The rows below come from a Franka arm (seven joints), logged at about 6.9 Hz.
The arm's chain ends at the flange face. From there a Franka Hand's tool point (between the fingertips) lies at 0.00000 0.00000 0.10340 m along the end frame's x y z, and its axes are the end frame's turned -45 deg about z.
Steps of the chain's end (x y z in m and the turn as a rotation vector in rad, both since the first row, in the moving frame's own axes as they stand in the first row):
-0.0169 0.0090 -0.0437 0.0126 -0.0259 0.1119
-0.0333 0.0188 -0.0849 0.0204 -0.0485 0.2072
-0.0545 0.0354 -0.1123 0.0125 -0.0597 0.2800
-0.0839 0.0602 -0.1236 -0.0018 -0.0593 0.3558
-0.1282 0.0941 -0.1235 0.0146 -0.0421 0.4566
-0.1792 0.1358 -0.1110 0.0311 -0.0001 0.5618
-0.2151 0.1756 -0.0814 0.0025 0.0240 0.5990
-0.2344 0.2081 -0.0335 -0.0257 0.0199 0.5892
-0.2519 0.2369 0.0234 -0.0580 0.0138 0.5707
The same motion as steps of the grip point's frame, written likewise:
-0.0191 -0.0084 -0.0437 0.0272 -0.0094 0.1119
-0.0384 -0.0155 -0.0850 0.0487 -0.0199 0.2072
-0.0662 -0.0192 -0.1125 0.0511 -0.0334 0.2800
-0.1055 -0.0217 -0.1238 0.0407 -0.0432 0.3558
-0.1582 -0.0286 -0.1236 0.0401 -0.0194 0.4566
-0.2200 -0.0322 -0.1110 0.0221 0.0219 0.5618
-0.2749 -0.0259 -0.0814 -0.0152 0.0187 0.5990
-0.3142 -0.0156 -0.0336 -0.0322 -0.0041 0.5892
-0.3501 -0.0065 0.0232 -0.0508 -0.0313 0.5707

